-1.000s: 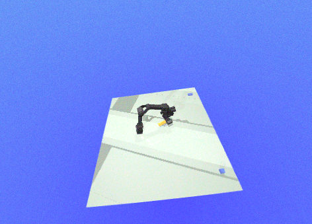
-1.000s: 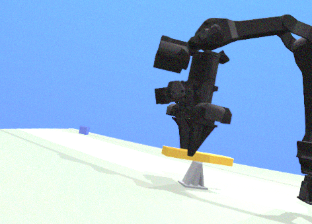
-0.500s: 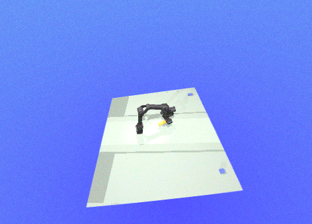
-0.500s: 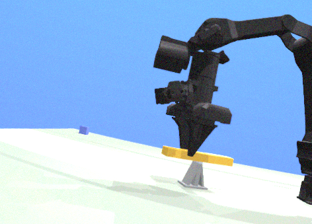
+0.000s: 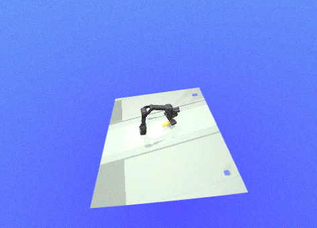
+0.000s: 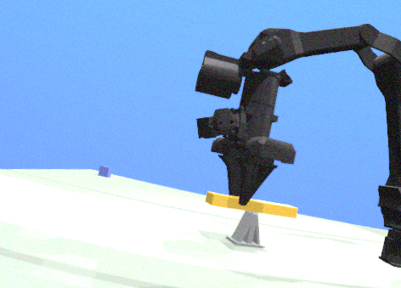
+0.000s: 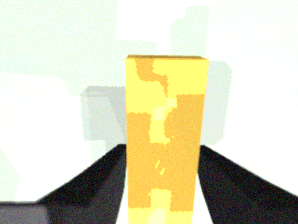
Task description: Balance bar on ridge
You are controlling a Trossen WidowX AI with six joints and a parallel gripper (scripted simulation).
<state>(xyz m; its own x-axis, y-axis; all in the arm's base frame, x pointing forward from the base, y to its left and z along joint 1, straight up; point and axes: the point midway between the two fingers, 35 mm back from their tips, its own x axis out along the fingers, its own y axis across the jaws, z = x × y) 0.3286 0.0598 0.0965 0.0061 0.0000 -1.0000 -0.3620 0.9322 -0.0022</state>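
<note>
Right now my gripper tip is 3 cm past the yellow bar and 1 cm to the left of it.
</note>
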